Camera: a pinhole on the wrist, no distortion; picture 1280 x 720 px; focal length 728.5 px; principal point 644.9 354.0 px. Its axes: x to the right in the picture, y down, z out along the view. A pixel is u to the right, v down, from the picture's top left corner.
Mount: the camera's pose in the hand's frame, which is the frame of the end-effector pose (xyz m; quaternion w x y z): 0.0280 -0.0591 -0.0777 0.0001 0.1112 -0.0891 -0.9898
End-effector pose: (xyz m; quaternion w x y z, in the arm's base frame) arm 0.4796 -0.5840 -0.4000 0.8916 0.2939 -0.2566 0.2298
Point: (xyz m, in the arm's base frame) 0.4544 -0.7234 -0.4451
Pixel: 1006 696
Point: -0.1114 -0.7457 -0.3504
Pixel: 1153 79
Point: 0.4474 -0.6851 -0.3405
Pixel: 641 380
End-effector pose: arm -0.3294 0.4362 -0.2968 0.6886 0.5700 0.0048 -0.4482
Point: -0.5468 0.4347 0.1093
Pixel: 1109 71
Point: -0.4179 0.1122 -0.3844
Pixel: 55 619
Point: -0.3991 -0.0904 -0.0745
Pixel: 309 220
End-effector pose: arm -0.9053 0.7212 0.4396 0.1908 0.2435 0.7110 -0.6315
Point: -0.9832 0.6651 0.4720
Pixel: 412 596
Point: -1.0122 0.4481 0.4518
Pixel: 424 572
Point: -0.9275 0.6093 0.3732
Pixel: 423 159
